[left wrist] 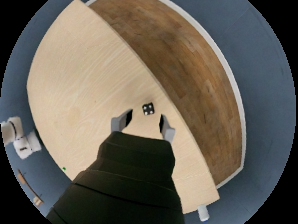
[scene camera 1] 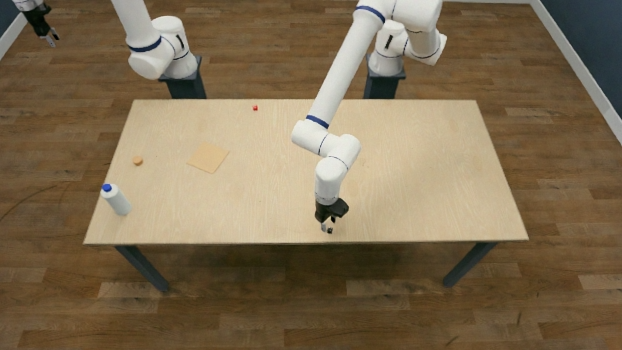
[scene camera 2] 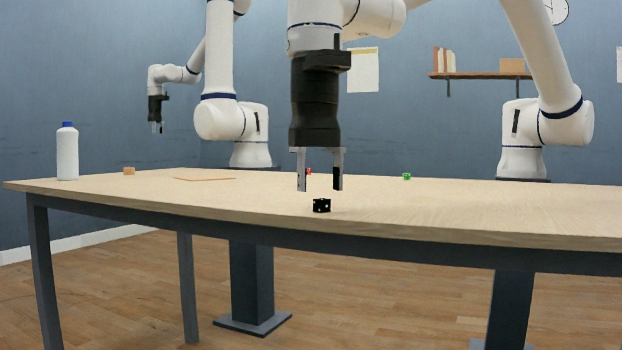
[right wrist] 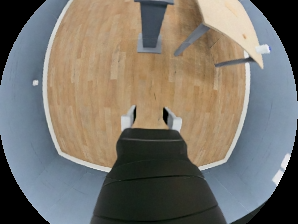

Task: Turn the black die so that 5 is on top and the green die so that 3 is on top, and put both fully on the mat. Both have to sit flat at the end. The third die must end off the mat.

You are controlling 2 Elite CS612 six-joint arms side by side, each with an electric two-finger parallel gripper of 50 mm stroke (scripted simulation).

Scene:
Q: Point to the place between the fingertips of the left gripper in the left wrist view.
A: At 146, 117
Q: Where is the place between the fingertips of the right gripper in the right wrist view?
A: At 149, 111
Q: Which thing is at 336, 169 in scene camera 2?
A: The left gripper.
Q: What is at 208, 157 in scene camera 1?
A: A tan mat.

